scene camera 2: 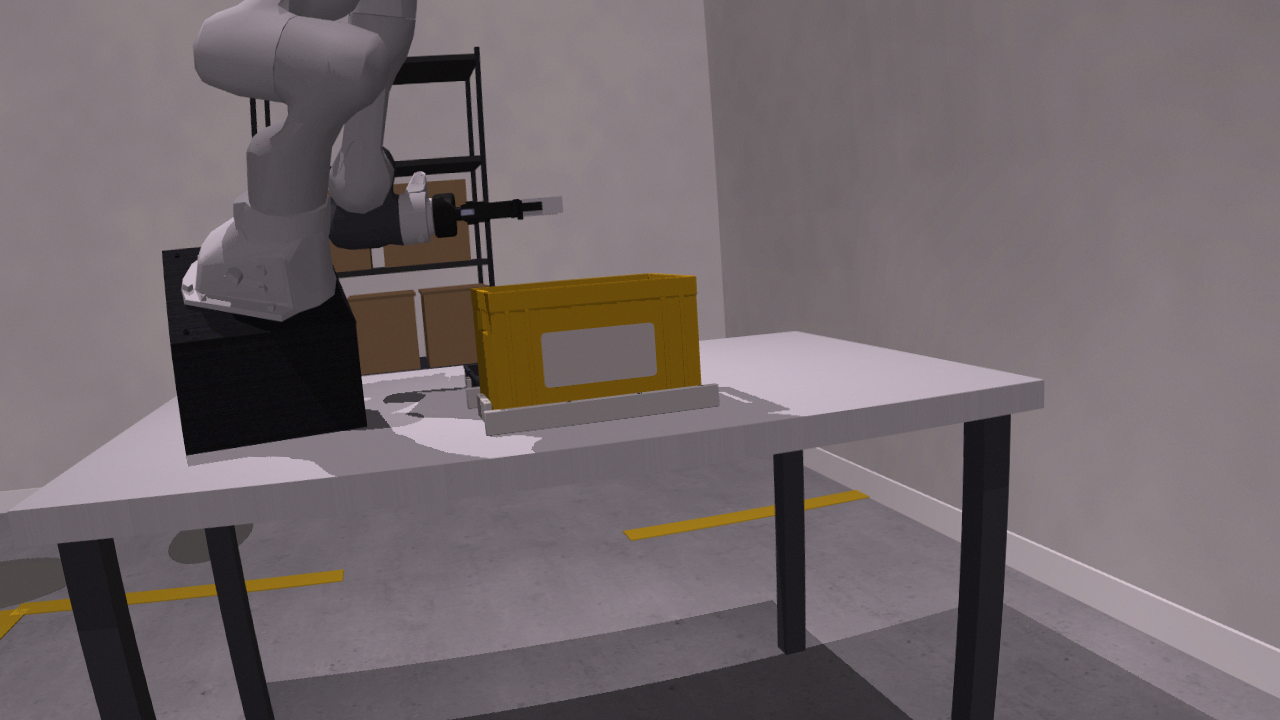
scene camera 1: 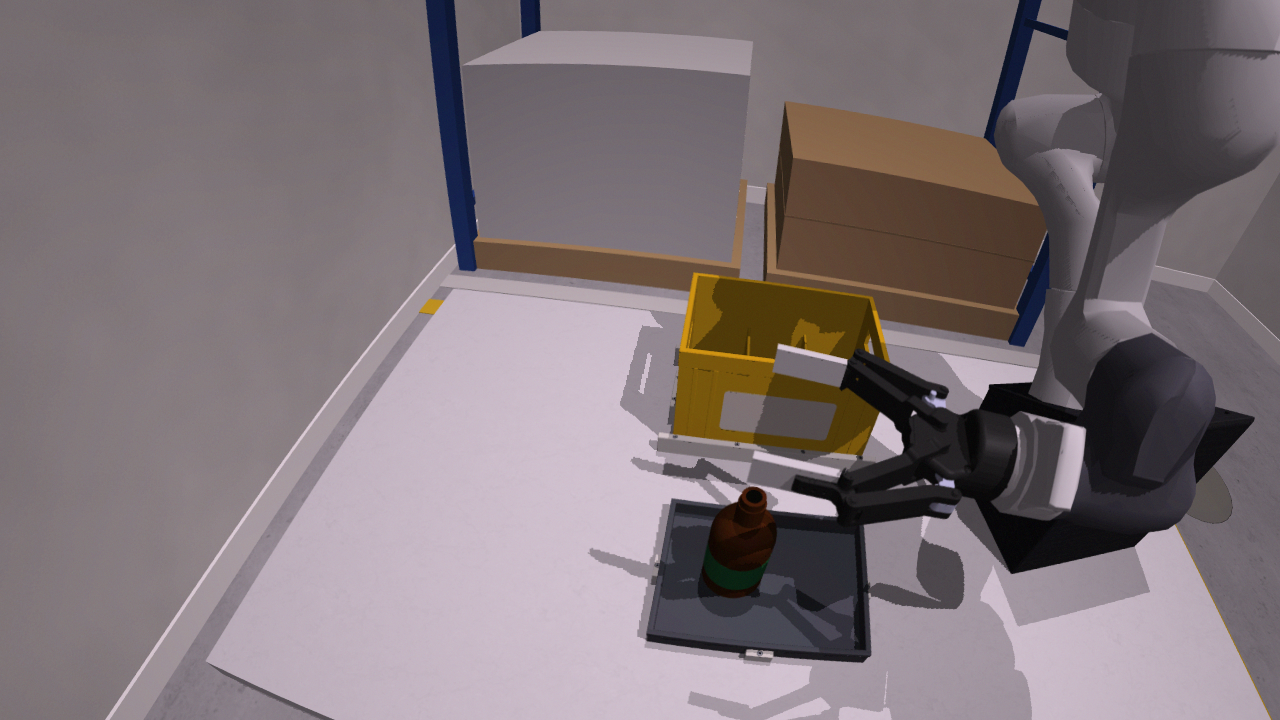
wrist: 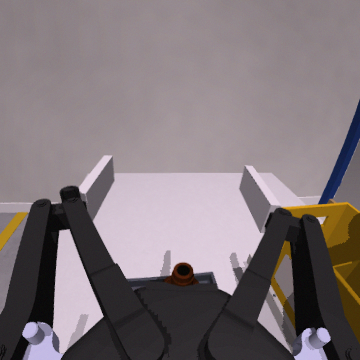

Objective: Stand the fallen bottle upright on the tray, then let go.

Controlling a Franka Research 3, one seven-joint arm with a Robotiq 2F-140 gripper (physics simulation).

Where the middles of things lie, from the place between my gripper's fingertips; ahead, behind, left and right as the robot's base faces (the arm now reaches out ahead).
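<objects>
The brown bottle (scene camera 1: 743, 534) is 10 mm behind my hand, 10 mm to the right of it and 210 mm below it.
</objects>
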